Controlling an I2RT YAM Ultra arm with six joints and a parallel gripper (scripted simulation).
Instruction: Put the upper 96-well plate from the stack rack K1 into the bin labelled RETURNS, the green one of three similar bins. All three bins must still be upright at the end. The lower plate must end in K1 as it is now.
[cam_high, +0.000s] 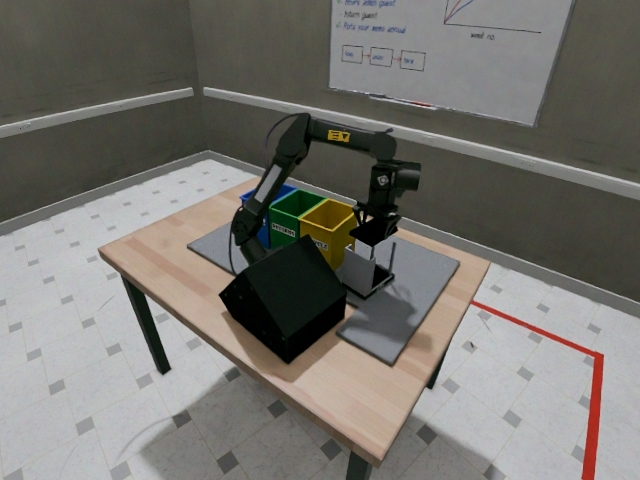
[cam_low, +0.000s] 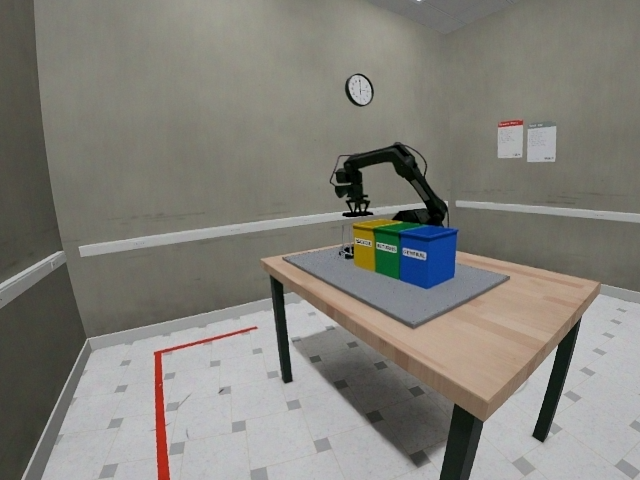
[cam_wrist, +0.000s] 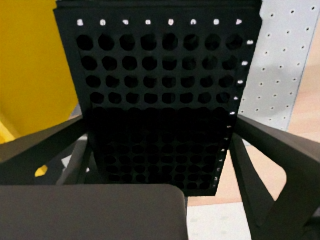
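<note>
Now: the black 96-well plate right at my hand. Also, from my hand: green returns bin 31 cm to the left, 11 cm below; then blue bin 3 cm behind, 44 cm to the left, 11 cm below; then yellow bin 2 cm ahead, 18 cm to the left, 11 cm below.
</note>
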